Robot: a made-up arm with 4 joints.
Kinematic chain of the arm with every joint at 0, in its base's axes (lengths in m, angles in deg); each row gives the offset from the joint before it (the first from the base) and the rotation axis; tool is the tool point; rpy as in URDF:
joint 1: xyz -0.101 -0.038 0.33 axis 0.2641 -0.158 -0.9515
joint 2: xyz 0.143 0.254 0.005 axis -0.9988 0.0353 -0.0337
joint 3: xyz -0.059 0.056 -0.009 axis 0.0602 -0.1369 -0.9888
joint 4: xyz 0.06 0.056 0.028 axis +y
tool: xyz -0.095 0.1 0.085 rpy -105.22 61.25 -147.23
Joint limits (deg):
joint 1: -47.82..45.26
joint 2: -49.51..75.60
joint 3: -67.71..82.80
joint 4: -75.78..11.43
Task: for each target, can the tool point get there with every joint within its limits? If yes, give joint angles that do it. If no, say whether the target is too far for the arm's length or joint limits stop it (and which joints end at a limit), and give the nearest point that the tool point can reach.
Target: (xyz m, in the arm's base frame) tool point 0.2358 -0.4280 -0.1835
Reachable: no: too far | nearest point 0.2488 0.0298 0.2327 | short by 0.619 m
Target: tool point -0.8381 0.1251 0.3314
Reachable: no: too far | nearest point -0.4466 0.2277 0.2879 | short by 0.407 m
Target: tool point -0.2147 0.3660 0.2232
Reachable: yes | joints -13.02 38.14 -16.95 -37.31
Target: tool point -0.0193 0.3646 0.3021
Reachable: yes | joints 18.20 14.57 -30.43 -65.65
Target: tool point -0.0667 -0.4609 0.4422
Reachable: no: joint limits stop it (at a limit: joint 1, joint 2, joint 3, joint 4) | nearest point 0.1527 -0.0535 0.5607 | short by 0.478 m
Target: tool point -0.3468 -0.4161 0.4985
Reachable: no: joint limits stop it (at a limit: joint 1, joint 2, joint 3) | nearest point -0.3237 0.0958 0.4128 | short by 0.520 m
